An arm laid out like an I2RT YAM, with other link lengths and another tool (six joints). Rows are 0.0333 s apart.
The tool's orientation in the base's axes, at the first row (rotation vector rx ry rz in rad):
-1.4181 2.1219 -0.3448
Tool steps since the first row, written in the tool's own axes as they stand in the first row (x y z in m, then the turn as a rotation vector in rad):
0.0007 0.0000 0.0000 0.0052 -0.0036 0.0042
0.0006 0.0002 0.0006 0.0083 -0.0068 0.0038
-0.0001 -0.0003 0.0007 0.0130 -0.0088 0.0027
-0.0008 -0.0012 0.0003 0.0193 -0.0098 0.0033
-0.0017 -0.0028 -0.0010 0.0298 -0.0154 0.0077
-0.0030 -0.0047 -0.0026 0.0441 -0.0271 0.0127
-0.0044 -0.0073 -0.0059 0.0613 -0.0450 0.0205
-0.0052 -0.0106 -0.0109 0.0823 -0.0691 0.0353
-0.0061 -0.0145 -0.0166 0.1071 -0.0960 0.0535
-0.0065 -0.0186 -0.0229 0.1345 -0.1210 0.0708
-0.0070 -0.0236 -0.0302 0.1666 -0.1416 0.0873
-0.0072 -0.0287 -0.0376 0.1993 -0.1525 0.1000
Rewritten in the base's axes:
-0.0002 -0.0006 -0.0002 0.0037 -0.0058 -0.0032
0.0000 -0.0004 -0.0008 0.0050 -0.0100 -0.0022
0.0007 0.0000 -0.0004 0.0046 -0.0151 -0.0018
0.0013 0.0003 0.0006 0.0039 -0.0212 -0.0037
0.0020 0.0003 0.0027 0.0077 -0.0326 -0.0077
0.0029 0.0006 0.0054 0.0155 -0.0499 -0.0103
0.0034 0.0005 0.0098 0.0288 -0.0722 -0.0129
0.0033 -0.0006 0.0157 0.0498 -0.0997 -0.0193
0.0032 -0.0019 0.0226 0.0738 -0.1315 -0.0283
0.0028 -0.0038 0.0298 0.0951 -0.1650 -0.0382
0.0026 -0.0060 0.0384 0.1113 -0.2011 -0.0511
0.0023 -0.0086 0.0470 0.1177 -0.2340 -0.0660

